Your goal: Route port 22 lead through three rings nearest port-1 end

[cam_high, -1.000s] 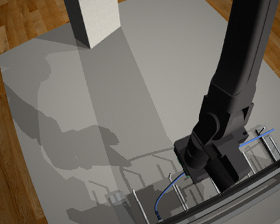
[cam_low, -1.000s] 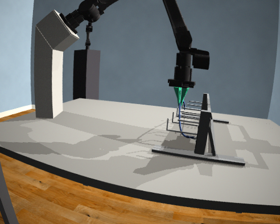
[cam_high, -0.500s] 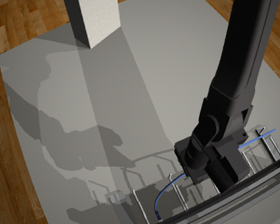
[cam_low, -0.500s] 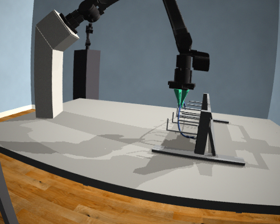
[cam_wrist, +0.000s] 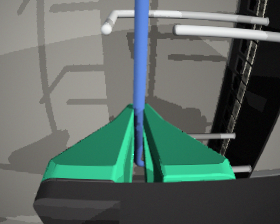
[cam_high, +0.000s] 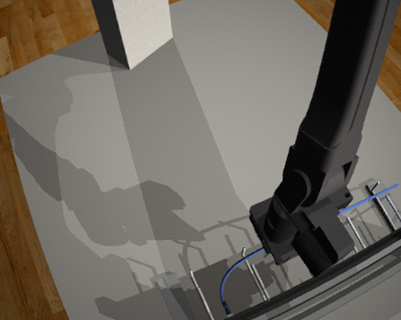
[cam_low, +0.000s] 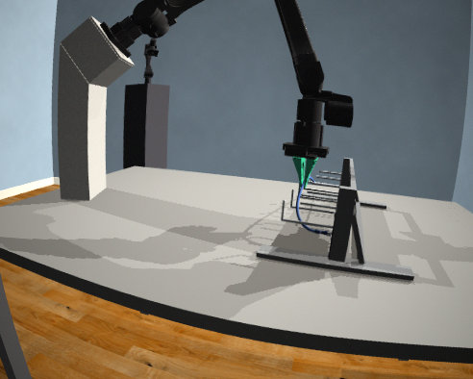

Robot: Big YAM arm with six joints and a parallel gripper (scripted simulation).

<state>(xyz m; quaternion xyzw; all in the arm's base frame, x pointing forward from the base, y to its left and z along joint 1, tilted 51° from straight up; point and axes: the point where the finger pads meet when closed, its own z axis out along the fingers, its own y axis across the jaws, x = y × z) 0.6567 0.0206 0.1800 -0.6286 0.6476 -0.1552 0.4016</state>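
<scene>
Right now my hand is 9 cm short of the patch panel rack, 7 cm to the right of it and 3 cm above it.
</scene>
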